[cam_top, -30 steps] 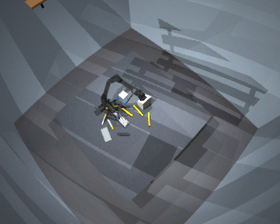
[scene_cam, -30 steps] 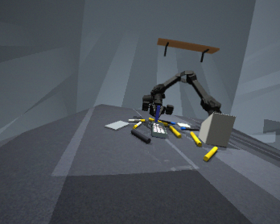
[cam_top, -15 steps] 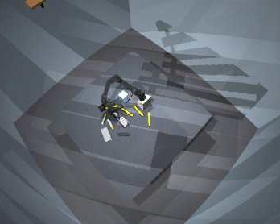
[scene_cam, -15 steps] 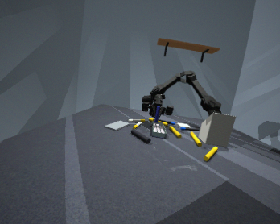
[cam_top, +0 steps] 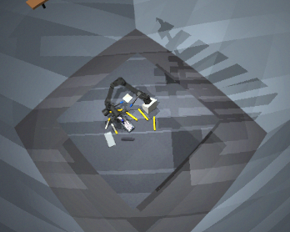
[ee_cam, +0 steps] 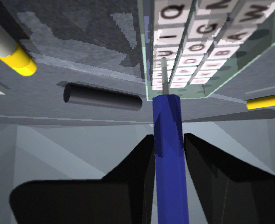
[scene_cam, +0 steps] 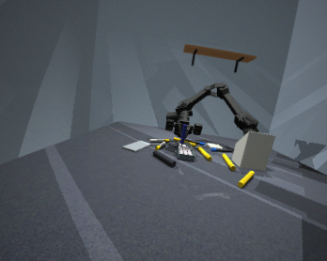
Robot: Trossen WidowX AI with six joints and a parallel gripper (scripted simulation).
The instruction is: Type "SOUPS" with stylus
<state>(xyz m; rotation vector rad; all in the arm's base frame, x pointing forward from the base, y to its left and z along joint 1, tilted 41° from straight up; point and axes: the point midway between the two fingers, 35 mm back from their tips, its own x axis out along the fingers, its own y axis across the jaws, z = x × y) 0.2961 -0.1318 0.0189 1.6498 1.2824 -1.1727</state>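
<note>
The yellow stick is 120 mm behind my gripper tip, 60 mm below it and 10 mm to the left of it. Also, from my gripper tip: blue stylus (10 mm below); grey stylus tip (50 mm below); dark cylinder (120 mm to the left, 100 mm ahead, 60 mm below).
</note>
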